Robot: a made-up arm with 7 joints.
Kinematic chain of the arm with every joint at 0, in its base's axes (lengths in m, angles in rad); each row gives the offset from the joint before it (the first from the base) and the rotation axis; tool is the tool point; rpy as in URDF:
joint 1: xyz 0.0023 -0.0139 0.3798 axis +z
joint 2: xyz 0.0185 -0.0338 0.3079 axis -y
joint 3: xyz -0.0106 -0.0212 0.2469 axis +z
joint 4: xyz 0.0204 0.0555 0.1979 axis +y
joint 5: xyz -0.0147 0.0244 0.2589 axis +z
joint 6: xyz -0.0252 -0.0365 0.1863 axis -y
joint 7: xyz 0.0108 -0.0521 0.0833 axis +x
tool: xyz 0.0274 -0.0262 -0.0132 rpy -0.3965 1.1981 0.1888
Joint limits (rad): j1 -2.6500..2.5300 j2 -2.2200..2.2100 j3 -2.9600..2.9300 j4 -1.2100..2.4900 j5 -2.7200..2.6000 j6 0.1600..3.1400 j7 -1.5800..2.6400
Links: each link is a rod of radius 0.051 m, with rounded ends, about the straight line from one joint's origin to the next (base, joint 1, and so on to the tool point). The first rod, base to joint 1, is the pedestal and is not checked.
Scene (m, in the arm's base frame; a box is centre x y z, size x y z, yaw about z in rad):
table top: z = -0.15
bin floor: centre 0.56 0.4 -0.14 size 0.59 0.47 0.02 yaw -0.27
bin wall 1: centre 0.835 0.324 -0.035 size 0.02 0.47 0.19 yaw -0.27
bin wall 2: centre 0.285 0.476 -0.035 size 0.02 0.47 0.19 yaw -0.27
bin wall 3: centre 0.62 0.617 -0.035 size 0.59 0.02 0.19 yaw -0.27
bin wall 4: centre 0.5 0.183 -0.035 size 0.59 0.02 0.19 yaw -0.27
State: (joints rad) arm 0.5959 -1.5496 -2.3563 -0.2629 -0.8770 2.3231 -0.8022
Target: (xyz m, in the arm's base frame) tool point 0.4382 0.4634 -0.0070
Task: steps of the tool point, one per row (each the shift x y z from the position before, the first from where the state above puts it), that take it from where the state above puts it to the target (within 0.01 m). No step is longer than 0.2 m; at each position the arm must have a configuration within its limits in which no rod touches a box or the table.
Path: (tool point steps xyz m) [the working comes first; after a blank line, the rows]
Joints at the target: 0.8945 -2.2200 -2.3449 0.0406 -1.0093 1.7370 -0.8198
Straight joint move there: clear.

1: -0.0525 0.0240 -0.1662
2: -0.0721 -0.0091 -0.1592
3: -0.0818 -0.0459 -0.1441

